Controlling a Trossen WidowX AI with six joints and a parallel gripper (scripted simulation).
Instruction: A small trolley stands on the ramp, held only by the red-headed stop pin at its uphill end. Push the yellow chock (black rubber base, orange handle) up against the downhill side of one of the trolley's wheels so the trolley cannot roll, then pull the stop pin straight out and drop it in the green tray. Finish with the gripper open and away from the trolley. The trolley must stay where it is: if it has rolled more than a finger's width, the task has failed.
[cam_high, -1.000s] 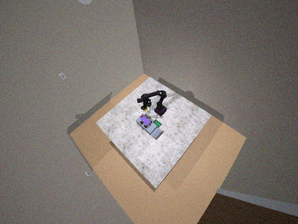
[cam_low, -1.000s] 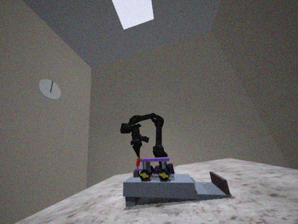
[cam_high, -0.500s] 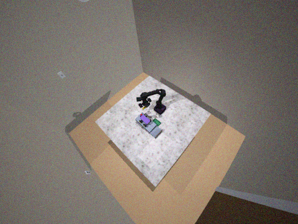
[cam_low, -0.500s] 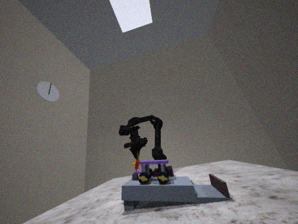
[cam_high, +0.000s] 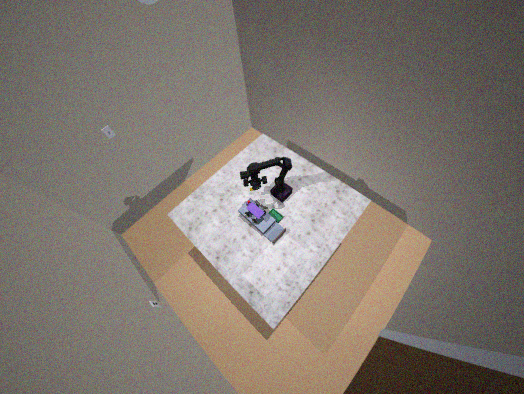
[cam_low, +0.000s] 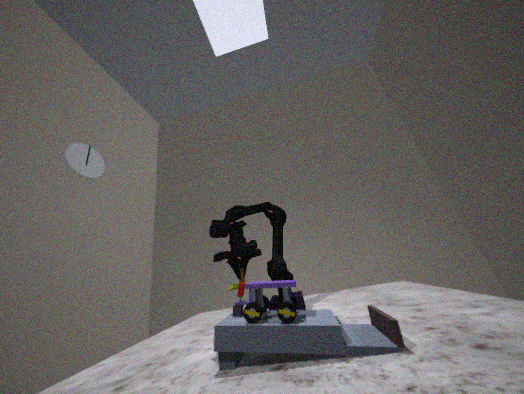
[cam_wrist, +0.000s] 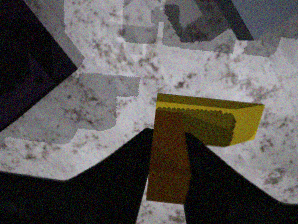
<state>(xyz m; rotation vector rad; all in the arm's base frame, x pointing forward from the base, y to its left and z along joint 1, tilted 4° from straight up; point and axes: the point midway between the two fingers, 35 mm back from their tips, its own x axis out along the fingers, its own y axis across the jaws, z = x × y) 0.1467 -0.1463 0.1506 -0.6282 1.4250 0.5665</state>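
My gripper tip is now 20 mm short of the yellow chock, 10 mm to the left of it and 10 mm above it. The rest, counted from my gripper tip: purple trolley 170 mm ahead, 110 mm to the left, 60 mm below; grey ramp 170 mm ahead, 130 mm below, 120 mm to the left; red-headed stop pin 140 mm ahead, 50 mm below, 20 mm to the left.
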